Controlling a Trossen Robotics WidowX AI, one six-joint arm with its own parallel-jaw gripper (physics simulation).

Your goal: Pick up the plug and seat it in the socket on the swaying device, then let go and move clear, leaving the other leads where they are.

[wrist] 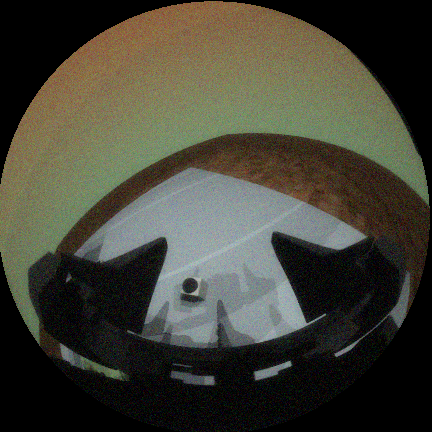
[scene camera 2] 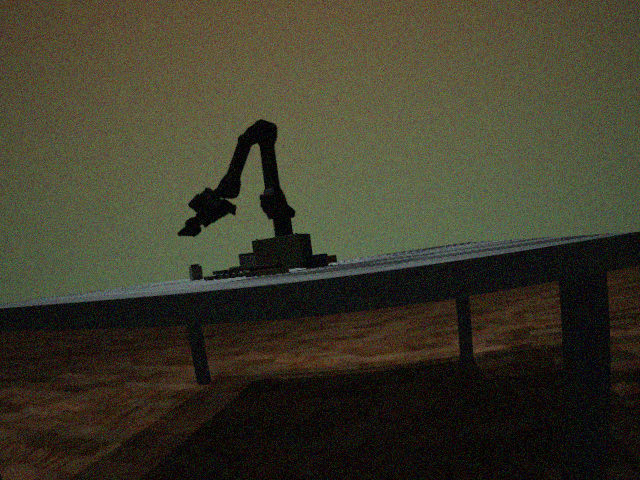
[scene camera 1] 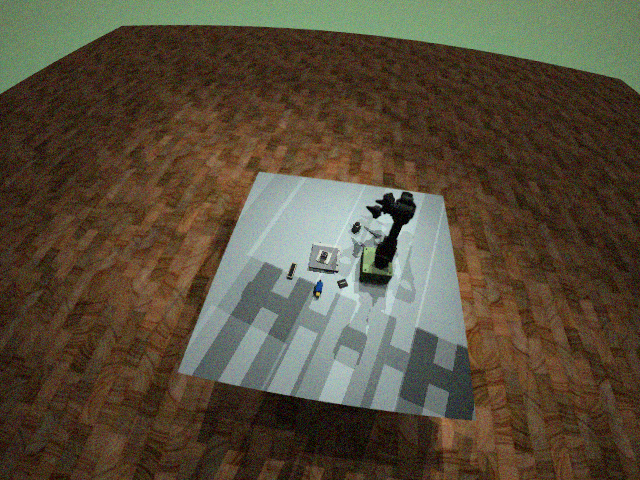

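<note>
The device (scene camera 1: 315,262) is a flat grey plate with a pale square and dark centre, the apparent socket, left of the arm's base in scene view 1. A small upright piece with a round dark top (scene camera 1: 356,227) (wrist: 191,287) stands behind it to the right. A blue piece with a yellow end (scene camera 1: 318,288), a narrow dark and pale piece (scene camera 1: 292,270) and a small dark block (scene camera 1: 342,283) lie around the device's near side. I cannot tell which piece is the plug. My gripper (scene camera 1: 373,204) (scene camera 2: 181,233) (wrist: 219,240) is open and empty, above the table beyond the round-topped piece.
The arm's green base (scene camera 1: 376,271) (scene camera 2: 282,251) stands right of the device. A small upright block (scene camera 2: 195,272) shows at the left in scene view 2. The pale table (scene camera 1: 289,206) (scene camera 2: 361,289) (wrist: 220,210) carries shadows and stands on a wooden floor.
</note>
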